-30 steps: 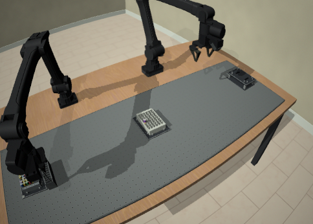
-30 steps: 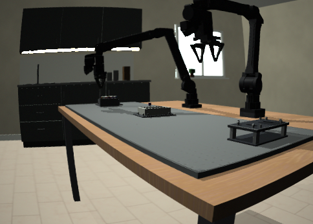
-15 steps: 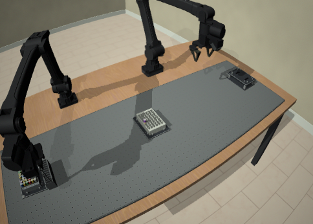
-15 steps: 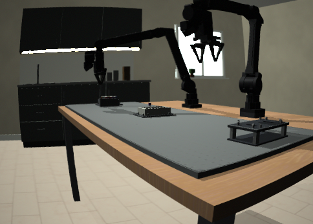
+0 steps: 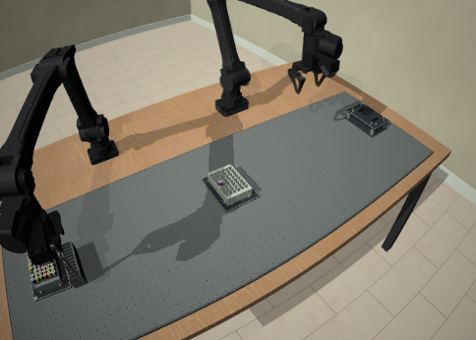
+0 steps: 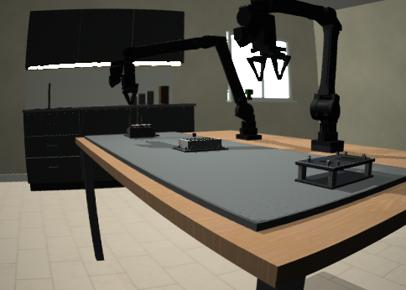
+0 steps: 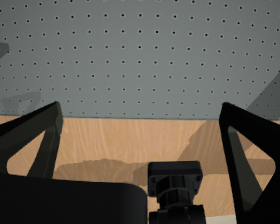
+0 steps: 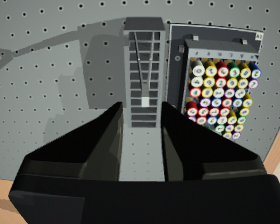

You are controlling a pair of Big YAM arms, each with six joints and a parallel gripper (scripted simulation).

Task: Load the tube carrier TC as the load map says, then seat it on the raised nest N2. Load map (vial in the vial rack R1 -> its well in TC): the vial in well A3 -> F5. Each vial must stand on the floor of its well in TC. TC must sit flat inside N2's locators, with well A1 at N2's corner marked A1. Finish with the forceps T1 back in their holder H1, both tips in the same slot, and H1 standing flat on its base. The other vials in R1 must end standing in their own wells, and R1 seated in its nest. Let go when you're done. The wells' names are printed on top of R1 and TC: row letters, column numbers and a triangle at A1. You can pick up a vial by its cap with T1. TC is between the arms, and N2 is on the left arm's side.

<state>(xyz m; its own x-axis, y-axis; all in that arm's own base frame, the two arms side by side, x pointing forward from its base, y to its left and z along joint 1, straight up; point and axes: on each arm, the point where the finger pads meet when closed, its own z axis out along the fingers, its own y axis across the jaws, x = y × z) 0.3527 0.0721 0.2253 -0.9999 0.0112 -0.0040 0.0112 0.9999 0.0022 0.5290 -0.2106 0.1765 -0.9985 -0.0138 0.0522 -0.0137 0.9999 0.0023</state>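
Right now the tube carrier TC is 34 cm to the right of my left hand, 21 cm below it and 6 cm ahead of it. Round my left hand: holder H1: 89 cm to the right, 22 cm below, 13 cm ahead.
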